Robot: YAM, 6 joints.
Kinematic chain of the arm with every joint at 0, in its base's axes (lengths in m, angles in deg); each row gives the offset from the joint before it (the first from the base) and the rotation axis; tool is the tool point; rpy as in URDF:
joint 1: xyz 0 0 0.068 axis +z
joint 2: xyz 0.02 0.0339 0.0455 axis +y
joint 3: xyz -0.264 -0.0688 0 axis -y
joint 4: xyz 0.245 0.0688 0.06 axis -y
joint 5: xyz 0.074 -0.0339 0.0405 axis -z
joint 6: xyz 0.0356 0 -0.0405 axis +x
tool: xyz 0 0 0 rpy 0 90 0
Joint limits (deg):
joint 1: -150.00..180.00
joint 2: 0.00..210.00
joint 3: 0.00..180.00
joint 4: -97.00..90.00
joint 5: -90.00..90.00
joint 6: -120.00..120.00
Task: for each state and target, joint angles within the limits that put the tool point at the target. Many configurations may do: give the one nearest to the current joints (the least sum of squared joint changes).
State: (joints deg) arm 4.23 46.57 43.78 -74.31 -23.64 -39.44
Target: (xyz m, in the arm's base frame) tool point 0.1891 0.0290 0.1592
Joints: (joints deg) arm 4.69 80.04 40.94 -57.05 -22.17 -39.44
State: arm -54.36 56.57 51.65 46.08 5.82 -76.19
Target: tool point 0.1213 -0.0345 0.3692
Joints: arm -17.31 32.19 27.79 46.97 -5.08 -76.19
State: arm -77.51 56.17 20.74 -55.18 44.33 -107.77
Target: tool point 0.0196 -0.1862 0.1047
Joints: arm -76.90 87.35 30.69 -37.20 40.51 -107.77
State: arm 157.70 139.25 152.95 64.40 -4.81 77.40
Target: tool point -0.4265 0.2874 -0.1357
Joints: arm 145.71 181.06 106.64 61.52 -4.53 77.40
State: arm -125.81 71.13 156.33 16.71 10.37 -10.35
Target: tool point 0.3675 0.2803 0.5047
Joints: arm -143.41 45.86 174.94 23.99 9.70 -10.35
